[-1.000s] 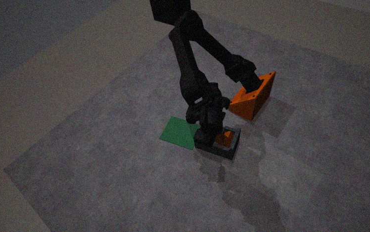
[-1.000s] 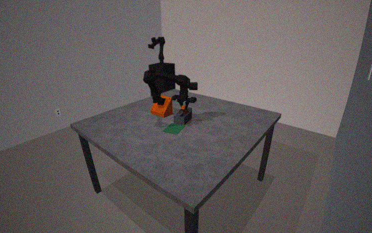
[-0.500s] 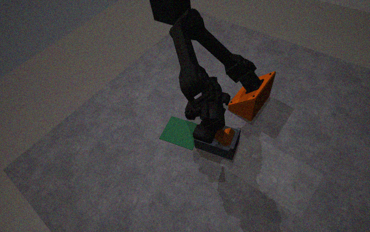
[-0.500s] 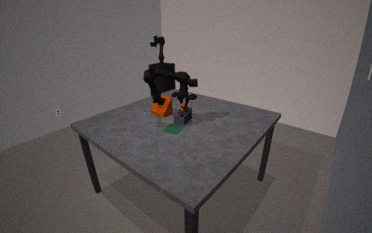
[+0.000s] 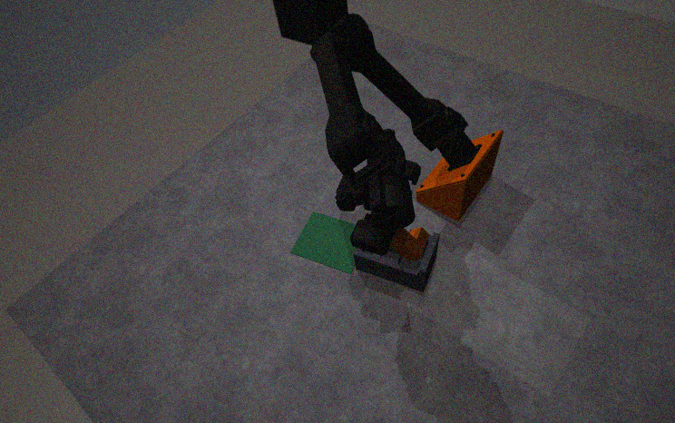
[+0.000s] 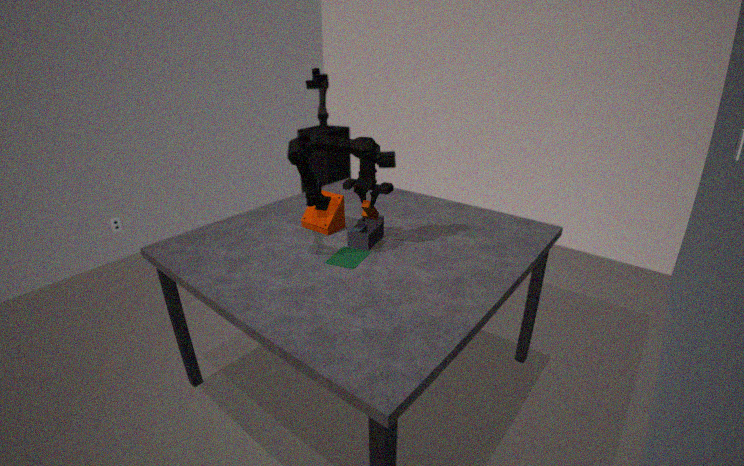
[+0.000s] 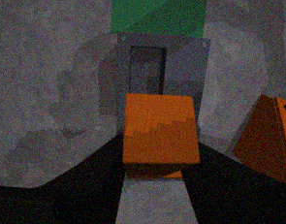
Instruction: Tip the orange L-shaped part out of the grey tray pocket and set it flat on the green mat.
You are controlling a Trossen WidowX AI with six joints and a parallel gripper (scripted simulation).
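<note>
Right now the green mat is 160 mm below my gripper tip, 150 mm to the right of it and 10 mm ahead of it. Also, from my gripper tip: orange L-shaped part: 30 mm to the left, 30 mm below, 20 mm behind.
</note>
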